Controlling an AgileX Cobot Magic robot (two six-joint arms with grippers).
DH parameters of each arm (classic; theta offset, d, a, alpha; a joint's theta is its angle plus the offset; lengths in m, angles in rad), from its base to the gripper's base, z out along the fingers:
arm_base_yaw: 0 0.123 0 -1.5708
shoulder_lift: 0.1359 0 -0.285 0
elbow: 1.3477 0 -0.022 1.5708
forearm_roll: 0 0.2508 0 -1.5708
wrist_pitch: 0 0 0.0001 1.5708
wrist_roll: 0 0.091 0 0
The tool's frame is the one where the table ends.
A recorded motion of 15 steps. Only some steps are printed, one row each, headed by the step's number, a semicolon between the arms.
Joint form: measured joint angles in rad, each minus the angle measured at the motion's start. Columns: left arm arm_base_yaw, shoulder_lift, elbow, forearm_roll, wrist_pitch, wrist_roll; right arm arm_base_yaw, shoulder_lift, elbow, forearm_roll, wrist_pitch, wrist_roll.
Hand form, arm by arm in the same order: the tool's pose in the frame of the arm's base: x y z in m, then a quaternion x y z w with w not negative. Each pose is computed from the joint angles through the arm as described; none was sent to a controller.
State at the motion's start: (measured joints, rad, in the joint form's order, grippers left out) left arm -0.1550 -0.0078 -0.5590 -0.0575 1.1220 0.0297; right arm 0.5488 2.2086 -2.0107 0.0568 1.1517 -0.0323
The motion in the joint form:
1: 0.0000 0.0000 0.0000 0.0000 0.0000 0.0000; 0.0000 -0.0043 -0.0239 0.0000 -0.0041 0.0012
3: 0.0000 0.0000 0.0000 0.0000 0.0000 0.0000; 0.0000 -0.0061 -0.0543 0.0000 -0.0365 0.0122
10: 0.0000 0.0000 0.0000 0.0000 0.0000 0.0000; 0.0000 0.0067 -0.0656 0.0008 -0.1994 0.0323
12: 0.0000 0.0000 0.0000 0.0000 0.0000 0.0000; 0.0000 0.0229 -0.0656 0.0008 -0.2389 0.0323
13: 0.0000 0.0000 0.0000 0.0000 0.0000 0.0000; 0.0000 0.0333 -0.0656 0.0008 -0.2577 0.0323
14: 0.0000 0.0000 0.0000 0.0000 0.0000 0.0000; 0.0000 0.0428 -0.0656 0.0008 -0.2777 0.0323
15: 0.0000 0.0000 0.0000 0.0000 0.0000 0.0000; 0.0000 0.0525 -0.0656 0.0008 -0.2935 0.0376
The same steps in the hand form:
1: -0.0164 -0.0022 0.2884 0.08145 0.84754 -0.06133 0.52084; 0.4074 0.2546 0.2433 -0.27485 0.94604 0.06995 0.15677
3: -0.0164 -0.0022 0.2884 0.08145 0.84754 -0.06133 0.52084; 0.4116 0.2571 0.2539 -0.26796 0.94179 0.07910 0.18701
10: -0.0164 -0.0022 0.2884 0.08145 0.84754 -0.06133 0.52084; 0.4251 0.2649 0.2578 -0.25094 0.92639 0.10190 0.26163
12: -0.0164 -0.0022 0.2884 0.08145 0.84754 -0.06133 0.52084; 0.4296 0.2675 0.2516 -0.24931 0.92340 0.10466 0.27245
13: -0.0164 -0.0022 0.2884 0.08145 0.84754 -0.06133 0.52084; 0.4319 0.2689 0.2473 -0.24860 0.92232 0.10560 0.27636
14: -0.0164 -0.0022 0.2884 0.08145 0.84754 -0.06133 0.52084; 0.4342 0.2702 0.2435 -0.24780 0.92092 0.10680 0.28122
15: -0.0164 -0.0022 0.2884 0.08145 0.84754 -0.06133 0.52084; 0.4362 0.2714 0.2393 -0.24479 0.92078 0.10821 0.28377

